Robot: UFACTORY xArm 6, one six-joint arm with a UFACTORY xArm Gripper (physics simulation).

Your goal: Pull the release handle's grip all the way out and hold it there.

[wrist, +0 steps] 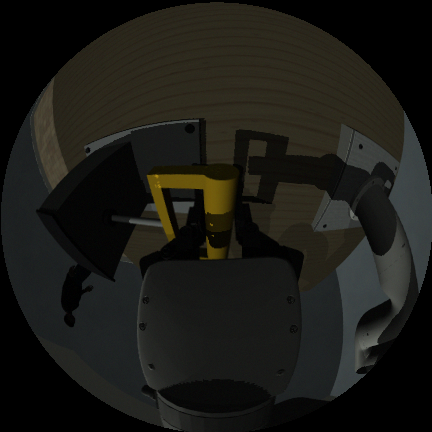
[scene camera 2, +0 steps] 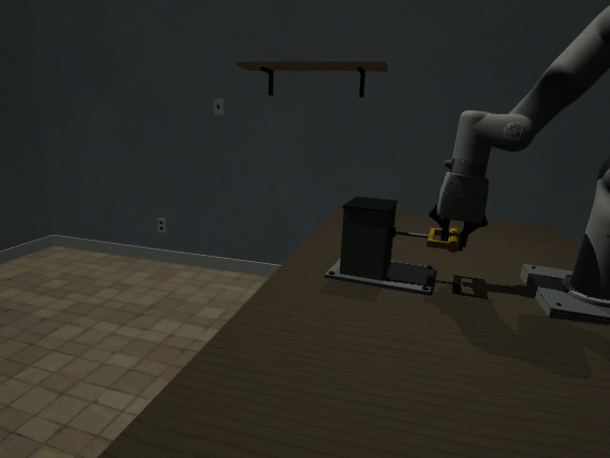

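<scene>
The yellow release handle's grip is a thick round bar on a yellow frame. A thin metal rod joins the frame to a dark upright box, and a length of the rod shows outside the box. My gripper is shut on the grip, with one black finger inside the frame and the other on the outer side. The grip is held above the table, level with the upper part of the box. The fingertips are partly hidden behind the grip in the wrist view.
The box stands on a grey base plate on the wooden table. The arm's own mounting plate is at the right. A wall shelf hangs behind. A dark figure shows at lower left in the wrist view.
</scene>
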